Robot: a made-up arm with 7 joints. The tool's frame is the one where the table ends. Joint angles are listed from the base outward.
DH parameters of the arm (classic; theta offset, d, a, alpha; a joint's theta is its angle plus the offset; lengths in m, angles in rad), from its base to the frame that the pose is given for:
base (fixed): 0 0.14 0 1.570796
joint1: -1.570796 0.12 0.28 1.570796
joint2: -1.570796 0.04 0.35 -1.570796
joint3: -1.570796 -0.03 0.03 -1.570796
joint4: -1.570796 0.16 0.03 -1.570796
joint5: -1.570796 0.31 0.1 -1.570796
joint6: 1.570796 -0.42 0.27 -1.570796
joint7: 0 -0.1 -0.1 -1.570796
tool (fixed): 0 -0.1 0 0
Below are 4 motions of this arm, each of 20 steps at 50 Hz.
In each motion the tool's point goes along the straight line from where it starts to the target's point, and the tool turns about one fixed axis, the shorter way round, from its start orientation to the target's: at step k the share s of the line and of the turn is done. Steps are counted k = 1, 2, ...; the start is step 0. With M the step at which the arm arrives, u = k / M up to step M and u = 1 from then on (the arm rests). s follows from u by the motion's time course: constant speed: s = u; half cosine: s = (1 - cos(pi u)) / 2; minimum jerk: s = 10 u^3 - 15 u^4 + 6 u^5.
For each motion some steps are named. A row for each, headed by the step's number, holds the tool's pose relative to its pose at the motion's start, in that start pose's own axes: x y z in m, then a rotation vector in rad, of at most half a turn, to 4 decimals.
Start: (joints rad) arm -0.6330 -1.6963 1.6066 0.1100 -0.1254 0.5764 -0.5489
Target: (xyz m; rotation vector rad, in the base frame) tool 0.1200 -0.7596 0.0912 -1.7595 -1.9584 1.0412
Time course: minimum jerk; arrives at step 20
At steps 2, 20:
2: -0.0003 0.0001 0.0018 -0.0035 0.0037 0.0025
20: -0.0398 0.0084 0.2083 -0.4096 0.4353 0.2970

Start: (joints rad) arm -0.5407 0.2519 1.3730 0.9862 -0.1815 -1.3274 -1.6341
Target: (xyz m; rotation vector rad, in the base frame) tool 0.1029 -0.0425 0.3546 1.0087 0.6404 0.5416
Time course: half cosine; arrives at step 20
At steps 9, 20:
9: -0.0590 -0.1191 -0.1461 -0.2260 -0.4659 0.2617
20: -0.1400 -0.2824 -0.3463 -0.5359 -1.1046 0.6205

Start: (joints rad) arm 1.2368 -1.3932 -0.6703 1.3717 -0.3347 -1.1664 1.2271
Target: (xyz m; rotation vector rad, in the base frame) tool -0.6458 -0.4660 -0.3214 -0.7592 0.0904 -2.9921
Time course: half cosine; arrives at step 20
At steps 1, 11, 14, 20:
1: -0.0035 0.0011 -0.0005 0.0028 0.0043 0.0019
11: -0.3321 0.1012 -0.0424 0.2674 0.4061 0.1804
14: -0.4560 0.1389 -0.0582 0.3671 0.5576 0.2477
20: -0.5744 0.1750 -0.0732 0.4625 0.7024 0.3120

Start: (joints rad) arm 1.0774 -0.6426 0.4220 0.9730 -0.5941 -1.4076 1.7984
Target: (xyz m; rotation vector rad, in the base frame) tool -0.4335 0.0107 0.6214 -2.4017 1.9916 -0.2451
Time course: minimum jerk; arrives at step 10
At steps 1, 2, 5, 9, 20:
1: -0.0003 0.0005 0.0006 0.0016 0.0003 0.0008
2: -0.0022 0.0035 0.0043 0.0106 0.0021 0.0054
5: -0.0191 0.0306 0.0370 0.0915 0.0178 0.0468
9: -0.0379 0.0606 0.0733 0.1815 0.0352 0.0927
20: -0.0382 0.0611 0.0739 0.1830 0.0355 0.0935

